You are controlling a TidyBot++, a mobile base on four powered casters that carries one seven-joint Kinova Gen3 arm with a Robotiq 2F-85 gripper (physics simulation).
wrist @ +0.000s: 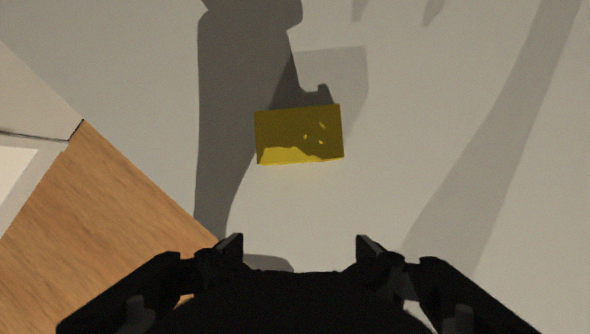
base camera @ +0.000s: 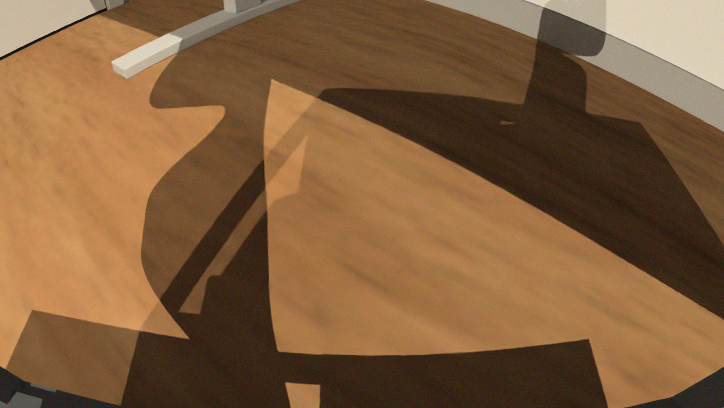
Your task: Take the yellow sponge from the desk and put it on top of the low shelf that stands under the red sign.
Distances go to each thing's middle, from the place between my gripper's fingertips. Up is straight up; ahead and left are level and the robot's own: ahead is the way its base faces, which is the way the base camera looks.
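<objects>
Relative to the yellow sponge (wrist: 304, 134), my hand is 1 cm to the right of it, 10 cm short of it and 10 cm above it.
</objects>
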